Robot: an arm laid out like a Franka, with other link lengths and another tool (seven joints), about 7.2 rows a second.
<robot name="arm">
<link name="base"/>
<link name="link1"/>
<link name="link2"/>
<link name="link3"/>
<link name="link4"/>
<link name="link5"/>
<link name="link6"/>
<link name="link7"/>
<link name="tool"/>
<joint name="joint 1" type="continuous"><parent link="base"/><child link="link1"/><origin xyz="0.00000 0.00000 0.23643" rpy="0.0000 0.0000 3.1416"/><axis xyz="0 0 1"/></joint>
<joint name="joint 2" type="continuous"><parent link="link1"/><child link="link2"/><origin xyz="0.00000 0.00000 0.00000" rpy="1.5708 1.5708 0.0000"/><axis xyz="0 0 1"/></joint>
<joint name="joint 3" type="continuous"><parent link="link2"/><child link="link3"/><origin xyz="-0.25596 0.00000 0.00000" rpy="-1.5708 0.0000 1.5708"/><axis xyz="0 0 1"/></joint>
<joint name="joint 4" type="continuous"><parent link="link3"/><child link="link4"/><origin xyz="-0.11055 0.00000 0.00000" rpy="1.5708 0.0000 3.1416"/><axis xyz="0 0 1"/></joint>
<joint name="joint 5" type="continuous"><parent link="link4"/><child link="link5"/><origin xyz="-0.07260 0.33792 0.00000" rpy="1.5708 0.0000 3.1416"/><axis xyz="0 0 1"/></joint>
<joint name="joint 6" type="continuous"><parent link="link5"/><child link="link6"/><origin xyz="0.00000 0.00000 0.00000" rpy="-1.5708 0.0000 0.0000"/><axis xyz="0 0 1"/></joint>
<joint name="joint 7" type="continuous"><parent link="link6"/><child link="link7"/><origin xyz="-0.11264 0.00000 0.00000" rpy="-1.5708 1.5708 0.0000"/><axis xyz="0 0 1"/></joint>
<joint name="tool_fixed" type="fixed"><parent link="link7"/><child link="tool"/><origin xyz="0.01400 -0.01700 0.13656" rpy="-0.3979 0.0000 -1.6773"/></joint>
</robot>
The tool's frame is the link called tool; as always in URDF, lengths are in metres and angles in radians. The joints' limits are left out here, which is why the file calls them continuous.
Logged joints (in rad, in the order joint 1, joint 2, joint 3, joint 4, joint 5, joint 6, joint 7), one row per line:
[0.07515, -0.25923, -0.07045, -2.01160, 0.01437, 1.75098, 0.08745]
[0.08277, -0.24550, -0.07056, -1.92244, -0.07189, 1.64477, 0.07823]
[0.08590, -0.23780, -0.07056, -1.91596, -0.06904, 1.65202, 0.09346]
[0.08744, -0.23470, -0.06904, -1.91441, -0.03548, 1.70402, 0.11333]
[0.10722, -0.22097, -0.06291, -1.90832, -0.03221, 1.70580, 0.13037]
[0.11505, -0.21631, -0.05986, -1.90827, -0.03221, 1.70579, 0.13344]
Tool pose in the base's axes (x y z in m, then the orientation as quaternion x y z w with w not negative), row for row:
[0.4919, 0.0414, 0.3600, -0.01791, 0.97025, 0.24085, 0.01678]
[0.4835, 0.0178, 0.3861, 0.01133, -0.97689, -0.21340, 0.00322]
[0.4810, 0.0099, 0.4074, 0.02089, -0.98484, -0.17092, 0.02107]
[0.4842, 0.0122, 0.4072, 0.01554, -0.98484, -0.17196, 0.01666]
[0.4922, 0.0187, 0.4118, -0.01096, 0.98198, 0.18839, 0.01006]
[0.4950, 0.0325, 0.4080, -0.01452, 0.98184, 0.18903, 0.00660]
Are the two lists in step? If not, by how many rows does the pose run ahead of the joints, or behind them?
The pose runs 1 row behind the joints: the pose in row i belongs to the joints in row i - 1.
